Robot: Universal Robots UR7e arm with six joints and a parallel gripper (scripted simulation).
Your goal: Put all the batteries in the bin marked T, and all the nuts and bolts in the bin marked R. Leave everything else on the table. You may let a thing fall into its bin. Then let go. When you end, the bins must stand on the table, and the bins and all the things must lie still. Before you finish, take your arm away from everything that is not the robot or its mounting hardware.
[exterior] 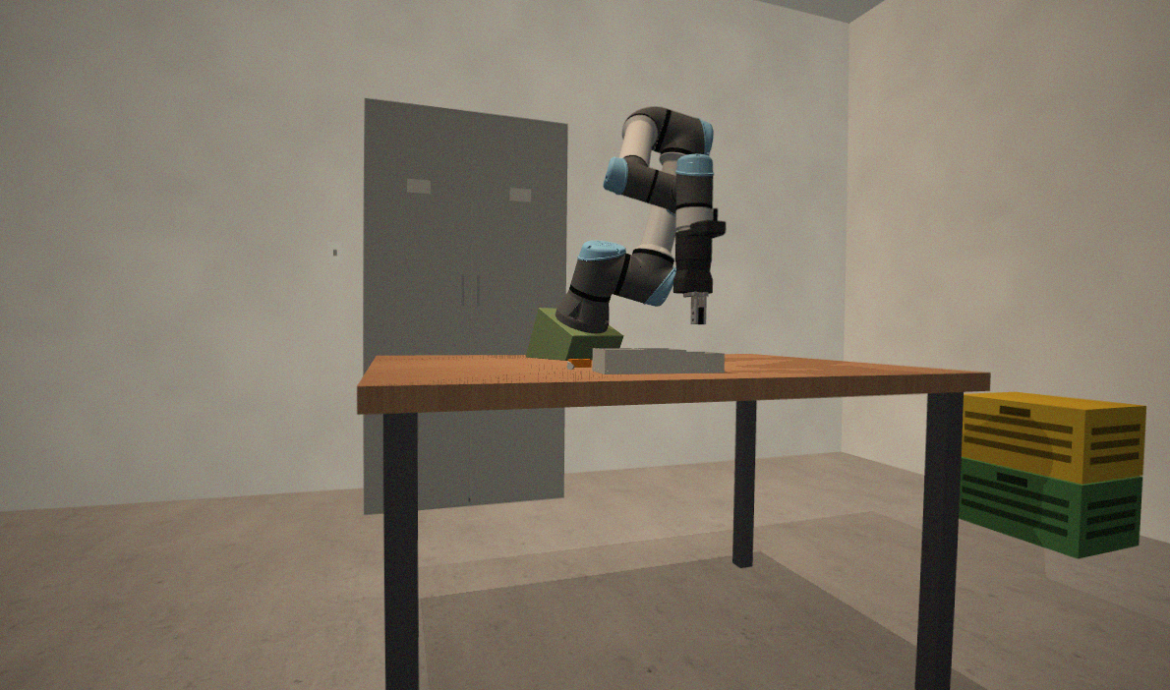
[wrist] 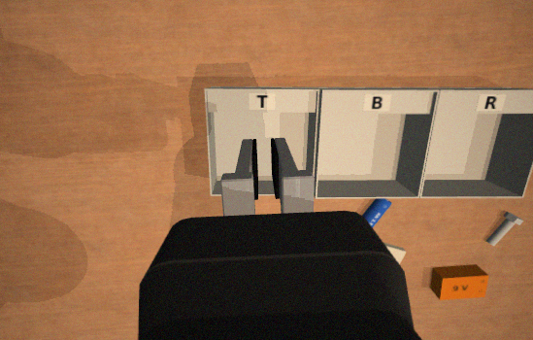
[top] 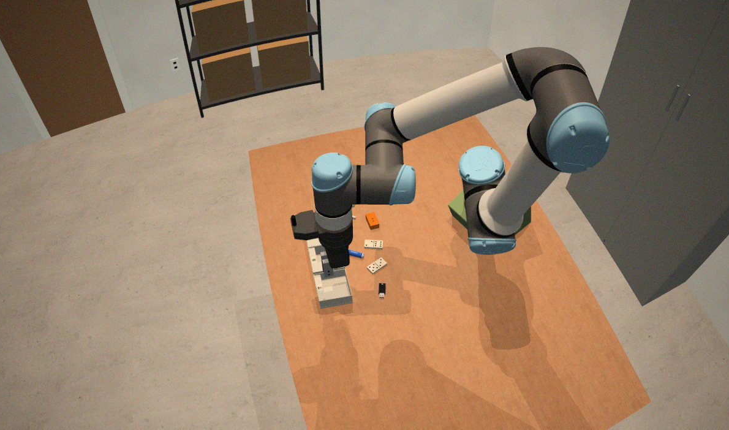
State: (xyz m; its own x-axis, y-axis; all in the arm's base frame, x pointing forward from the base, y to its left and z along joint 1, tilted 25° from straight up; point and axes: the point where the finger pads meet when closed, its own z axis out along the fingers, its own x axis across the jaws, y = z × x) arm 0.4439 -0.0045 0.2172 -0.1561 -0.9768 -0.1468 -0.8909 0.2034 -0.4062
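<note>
My gripper is now 22 cm to the left of the grey bolt, 14 cm past it and 11 cm above it. The rest, counted from my hand: blue cylindrical battery (11 cm below, 11 cm behind, 8 cm to the right); then black USB stick (12 cm behind, 11 cm below, 5 cm to the left); then grey bin row (9 cm below, 8 cm to the right, 2 cm behind).
</note>
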